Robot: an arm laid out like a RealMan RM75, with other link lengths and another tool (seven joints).
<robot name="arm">
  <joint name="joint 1" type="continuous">
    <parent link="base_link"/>
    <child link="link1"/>
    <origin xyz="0 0 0.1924"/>
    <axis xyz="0 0 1"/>
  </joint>
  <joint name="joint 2" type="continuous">
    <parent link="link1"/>
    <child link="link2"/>
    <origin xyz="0 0 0"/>
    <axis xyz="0 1 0"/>
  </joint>
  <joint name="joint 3" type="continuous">
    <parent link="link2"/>
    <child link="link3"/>
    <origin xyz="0 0 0.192"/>
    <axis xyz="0 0 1"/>
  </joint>
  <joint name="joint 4" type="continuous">
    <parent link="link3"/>
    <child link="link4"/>
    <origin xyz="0 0 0"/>
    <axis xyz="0 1 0"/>
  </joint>
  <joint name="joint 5" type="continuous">
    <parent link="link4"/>
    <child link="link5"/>
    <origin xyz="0 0 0.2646"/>
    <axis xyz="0 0 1"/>
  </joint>
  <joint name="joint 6" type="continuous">
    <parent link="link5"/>
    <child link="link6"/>
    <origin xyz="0 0 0"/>
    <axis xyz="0 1 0"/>
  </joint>
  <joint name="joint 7" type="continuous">
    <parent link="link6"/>
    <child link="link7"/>
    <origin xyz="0 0 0.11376"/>
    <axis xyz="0 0 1"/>
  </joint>
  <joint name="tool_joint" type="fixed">
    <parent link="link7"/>
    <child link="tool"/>
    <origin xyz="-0.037 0.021 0.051" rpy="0.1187 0 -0.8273"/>
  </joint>
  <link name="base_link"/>
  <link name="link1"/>
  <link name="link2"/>
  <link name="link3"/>
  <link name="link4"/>
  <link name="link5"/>
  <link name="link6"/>
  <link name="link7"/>
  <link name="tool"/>
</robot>
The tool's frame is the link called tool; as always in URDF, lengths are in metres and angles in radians. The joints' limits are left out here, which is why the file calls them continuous.
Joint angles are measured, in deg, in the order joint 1, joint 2, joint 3, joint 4, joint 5, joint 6, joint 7. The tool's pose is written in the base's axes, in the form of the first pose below.
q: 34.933, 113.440, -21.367, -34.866, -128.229, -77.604, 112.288
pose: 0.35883, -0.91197, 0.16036, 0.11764, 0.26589, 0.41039, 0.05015
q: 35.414, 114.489, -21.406, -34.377, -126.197, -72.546, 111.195
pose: 0.39215, -0.89788, 0.16428, 0.11417, 0.26739, 0.42088, 0.04796
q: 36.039, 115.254, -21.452, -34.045, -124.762, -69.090, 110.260
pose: 0.41387, -0.88831, 0.16444, 0.11215, 0.26620, 0.42886, 0.04622
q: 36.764, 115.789, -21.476, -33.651, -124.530, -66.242, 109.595
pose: 0.42714, -0.88311, 0.16368, 0.10429, 0.26553, 0.43520, 0.04299
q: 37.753, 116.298, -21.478, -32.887, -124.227, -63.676, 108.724
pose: 0.43667, -0.87950, 0.16099, 0.09943, 0.26252, 0.44156, 0.03779
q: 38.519, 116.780, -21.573, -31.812, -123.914, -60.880, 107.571
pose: 0.44557, -0.87612, 0.15961, 0.09170, 0.26177, 0.44644, 0.03091
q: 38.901, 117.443, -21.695, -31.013, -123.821, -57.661, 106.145
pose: 0.45665, -0.87198, 0.15849, 0.07747, 0.26434, 0.44966, 0.02379
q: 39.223, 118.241, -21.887, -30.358, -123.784, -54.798, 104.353
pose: 0.46488, -0.86974, 0.15326, 0.06288, 0.26587, 0.45162, 0.01538
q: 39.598, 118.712, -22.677, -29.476, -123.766, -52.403, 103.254
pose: 0.46711, -0.87019, 0.14873, 0.04965, 0.26605, 0.45345, 0.00647
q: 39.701, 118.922, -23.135, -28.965, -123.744, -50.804, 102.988
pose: 0.46971, -0.86900, 0.15007, 0.04112, 0.26785, 0.45440, 0.00232
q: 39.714, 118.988, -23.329, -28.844, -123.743, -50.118, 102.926
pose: 0.47152, -0.86810, 0.15065, 0.03710, 0.26886, 0.45489, 0.00135
